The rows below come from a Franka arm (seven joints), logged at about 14 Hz.
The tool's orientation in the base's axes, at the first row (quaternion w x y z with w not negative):
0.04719 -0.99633 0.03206 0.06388
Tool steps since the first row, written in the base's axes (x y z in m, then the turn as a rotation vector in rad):
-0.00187 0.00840 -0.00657 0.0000 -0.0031 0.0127
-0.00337 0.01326 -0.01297 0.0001 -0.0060 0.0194
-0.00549 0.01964 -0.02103 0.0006 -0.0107 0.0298
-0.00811 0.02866 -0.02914 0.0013 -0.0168 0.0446
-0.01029 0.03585 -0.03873 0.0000 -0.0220 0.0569
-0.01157 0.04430 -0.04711 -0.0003 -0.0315 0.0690
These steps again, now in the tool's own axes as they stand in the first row. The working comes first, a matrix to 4 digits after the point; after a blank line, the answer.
The tool's axes in the first row as the columns of a matrix, in the base's axes (used below as rounded here):
0.9898 -0.0699 -0.1243
-0.0579 -0.9935 0.0981
-0.1303 -0.0899 -0.9874

-0.00148 -0.00762 0.00754 -0.0015 0.0019 -0.0128
-0.00241 -0.01177 0.01453 -0.0021 0.0042 -0.0198
-0.00383 -0.01724 0.02337 -0.0027 0.0079 -0.0305
-0.00589 -0.02529 0.03259 -0.0036 0.0126 -0.0458
-0.00721 -0.03142 0.04304 -0.0061 0.0167 -0.0583
-0.00788 -0.03897 0.05230 -0.0075 0.0251 -0.0712

